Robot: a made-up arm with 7 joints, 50 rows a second.
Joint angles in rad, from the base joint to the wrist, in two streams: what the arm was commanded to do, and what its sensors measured. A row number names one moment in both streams.
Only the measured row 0 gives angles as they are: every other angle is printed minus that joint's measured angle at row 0.
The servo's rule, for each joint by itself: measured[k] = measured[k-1] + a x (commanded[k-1-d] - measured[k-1]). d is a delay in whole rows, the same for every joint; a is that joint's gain. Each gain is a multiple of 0.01, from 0.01 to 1. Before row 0 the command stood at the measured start. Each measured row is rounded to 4 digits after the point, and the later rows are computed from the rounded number. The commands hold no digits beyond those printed.
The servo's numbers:
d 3
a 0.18 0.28 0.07 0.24 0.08 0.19 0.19
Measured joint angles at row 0:
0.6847 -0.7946 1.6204 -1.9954 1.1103 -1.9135 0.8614
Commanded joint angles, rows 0 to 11:
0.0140 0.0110 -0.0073 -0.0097 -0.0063 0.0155 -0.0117
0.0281 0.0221 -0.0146 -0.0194 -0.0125 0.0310 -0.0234
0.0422 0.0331 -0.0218 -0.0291 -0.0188 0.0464 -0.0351
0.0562 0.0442 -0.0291 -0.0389 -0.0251 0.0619 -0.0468
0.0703 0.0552 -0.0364 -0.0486 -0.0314 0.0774 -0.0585
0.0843 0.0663 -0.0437 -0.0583 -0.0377 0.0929 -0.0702
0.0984 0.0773 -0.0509 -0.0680 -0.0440 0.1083 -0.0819
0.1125 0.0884 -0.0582 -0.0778 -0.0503 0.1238 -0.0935
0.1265 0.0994 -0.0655 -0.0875 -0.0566 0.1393 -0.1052
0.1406 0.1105 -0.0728 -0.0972 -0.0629 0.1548 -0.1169
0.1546 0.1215 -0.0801 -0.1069 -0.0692 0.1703 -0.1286
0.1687 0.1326 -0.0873 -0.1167 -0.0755 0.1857 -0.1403
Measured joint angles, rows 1 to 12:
0.0000 0.0000 0.0000 0.0000 0.0000 0.0000 0.0000
0.0000 0.0000 0.0000 0.0000 0.0000 0.0000 0.0000
0.0000 0.0000 0.0000 0.0000 0.0000 0.0000 0.0000
0.0025 0.0031 -0.0005 -0.0023 -0.0005 0.0029 -0.0022
0.0071 0.0084 -0.0015 -0.0064 -0.0015 0.0082 -0.0062
0.0134 0.0153 -0.0029 -0.0118 -0.0029 0.0155 -0.0117
0.0211 0.0234 -0.0047 -0.0183 -0.0047 0.0243 -0.0184
0.0300 0.0323 -0.0069 -0.0256 -0.0068 0.0344 -0.0260
0.0398 0.0418 -0.0095 -0.0334 -0.0093 0.0455 -0.0344
0.0503 0.0517 -0.0124 -0.0417 -0.0121 0.0574 -0.0434
0.0615 0.0620 -0.0156 -0.0504 -0.0152 0.0700 -0.0529
0.0732 0.0725 -0.0191 -0.0593 -0.0185 0.0832 -0.0628

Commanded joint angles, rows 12 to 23:
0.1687 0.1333 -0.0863 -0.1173 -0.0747 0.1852 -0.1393
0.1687 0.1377 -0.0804 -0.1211 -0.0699 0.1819 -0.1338
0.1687 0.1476 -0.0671 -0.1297 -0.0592 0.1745 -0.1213
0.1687 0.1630 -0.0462 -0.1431 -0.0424 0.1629 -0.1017
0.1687 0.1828 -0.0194 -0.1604 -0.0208 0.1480 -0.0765
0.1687 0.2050 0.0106 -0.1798 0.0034 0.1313 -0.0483
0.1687 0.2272 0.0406 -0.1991 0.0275 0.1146 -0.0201
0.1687 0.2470 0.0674 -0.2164 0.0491 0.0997 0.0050
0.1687 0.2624 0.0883 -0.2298 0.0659 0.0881 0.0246
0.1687 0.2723 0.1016 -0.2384 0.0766 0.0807 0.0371
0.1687 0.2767 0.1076 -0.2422 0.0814 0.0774 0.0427
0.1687 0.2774 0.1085 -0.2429 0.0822 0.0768 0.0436
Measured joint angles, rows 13 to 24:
0.0853 0.0831 -0.0229 -0.0684 -0.0221 0.0968 -0.0731
0.0978 0.0939 -0.0269 -0.0776 -0.0259 0.1108 -0.0836
0.1106 0.1047 -0.0311 -0.0870 -0.0299 0.1250 -0.0944
0.1211 0.1127 -0.0350 -0.0943 -0.0335 0.1364 -0.1029
0.1297 0.1197 -0.0382 -0.1007 -0.0364 0.1450 -0.1088
0.1367 0.1275 -0.0402 -0.1077 -0.0382 0.1506 -0.1112
0.1425 0.1374 -0.0406 -0.1162 -0.0385 0.1529 -0.1094
0.1472 0.1501 -0.0391 -0.1268 -0.0371 0.1520 -0.1031
0.1511 0.1655 -0.0356 -0.1395 -0.0339 0.1481 -0.0927
0.1543 0.1828 -0.0303 -0.1538 -0.0290 0.1417 -0.0789
0.1569 0.2008 -0.0235 -0.1688 -0.0228 0.1337 -0.0630
0.1590 0.2180 -0.0157 -0.1834 -0.0157 0.1250 -0.0464

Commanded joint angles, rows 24 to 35:
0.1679 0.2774 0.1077 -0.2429 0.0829 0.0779 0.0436
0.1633 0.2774 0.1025 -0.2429 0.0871 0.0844 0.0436
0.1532 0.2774 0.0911 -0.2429 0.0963 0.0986 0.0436
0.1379 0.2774 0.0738 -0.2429 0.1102 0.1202 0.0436
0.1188 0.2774 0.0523 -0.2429 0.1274 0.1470 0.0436
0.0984 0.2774 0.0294 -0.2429 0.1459 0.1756 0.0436
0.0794 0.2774 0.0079 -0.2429 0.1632 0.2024 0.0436
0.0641 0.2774 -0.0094 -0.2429 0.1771 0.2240 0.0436
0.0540 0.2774 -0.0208 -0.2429 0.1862 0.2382 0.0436
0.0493 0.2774 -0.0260 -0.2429 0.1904 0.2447 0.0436
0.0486 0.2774 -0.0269 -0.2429 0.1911 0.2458 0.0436
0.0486 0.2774 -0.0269 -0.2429 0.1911 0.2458 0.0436
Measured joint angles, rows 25 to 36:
0.1607 0.2332 -0.0075 -0.1966 -0.0083 0.1166 -0.0305
0.1621 0.2454 0.0006 -0.2075 -0.0011 0.1092 -0.0166
0.1633 0.2544 0.0082 -0.2160 0.0056 0.1030 -0.0052
0.1641 0.2608 0.0152 -0.2225 0.0118 0.0982 0.0041
0.1640 0.2654 0.0213 -0.2274 0.0178 0.0956 0.0116
0.1621 0.2688 0.0262 -0.2311 0.0241 0.0962 0.0177
0.1577 0.2712 0.0295 -0.2339 0.0310 0.1008 0.0226
0.1507 0.2729 0.0311 -0.2361 0.0387 0.1096 0.0266
0.1413 0.2742 0.0310 -0.2377 0.0473 0.1221 0.0298
0.1302 0.2751 0.0294 -0.2389 0.0566 0.1374 0.0324
0.1183 0.2757 0.0267 -0.2399 0.0662 0.1539 0.0345
0.1067 0.2762 0.0234 -0.2406 0.0758 0.1699 0.0362

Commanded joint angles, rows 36 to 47:
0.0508 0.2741 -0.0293 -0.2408 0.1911 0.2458 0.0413
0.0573 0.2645 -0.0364 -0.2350 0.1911 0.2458 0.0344
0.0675 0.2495 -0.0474 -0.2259 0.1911 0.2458 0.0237
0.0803 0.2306 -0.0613 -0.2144 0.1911 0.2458 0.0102
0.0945 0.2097 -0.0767 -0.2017 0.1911 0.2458 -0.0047
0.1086 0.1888 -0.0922 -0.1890 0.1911 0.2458 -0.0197
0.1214 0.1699 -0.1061 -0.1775 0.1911 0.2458 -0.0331
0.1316 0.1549 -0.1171 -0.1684 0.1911 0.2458 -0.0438
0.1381 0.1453 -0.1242 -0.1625 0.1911 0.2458 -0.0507
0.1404 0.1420 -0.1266 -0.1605 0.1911 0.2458 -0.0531
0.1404 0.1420 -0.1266 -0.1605 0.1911 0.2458 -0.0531
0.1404 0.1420 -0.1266 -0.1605 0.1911 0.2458 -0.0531
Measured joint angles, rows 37 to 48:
0.0964 0.2765 0.0199 -0.2412 0.0850 0.1841 0.0376
0.0878 0.2768 0.0166 -0.2416 0.0935 0.1958 0.0387
0.0807 0.2770 0.0136 -0.2419 0.1013 0.2053 0.0396
0.0753 0.2762 0.0106 -0.2416 0.1085 0.2130 0.0399
0.0721 0.2729 0.0073 -0.2400 0.1151 0.2192 0.0389
0.0713 0.2663 0.0035 -0.2366 0.1212 0.2243 0.0360
0.0729 0.2563 -0.0010 -0.2313 0.1268 0.2284 0.0311
0.0768 0.2433 -0.0063 -0.2242 0.1319 0.2317 0.0243
0.0825 0.2280 -0.0123 -0.2158 0.1366 0.2344 0.0159
0.0895 0.2117 -0.0189 -0.2066 0.1410 0.2366 0.0066
0.0971 0.1958 -0.0258 -0.1974 0.1450 0.2383 -0.0030
0.1045 0.1817 -0.0327 -0.1890 0.1487 0.2397 -0.0121

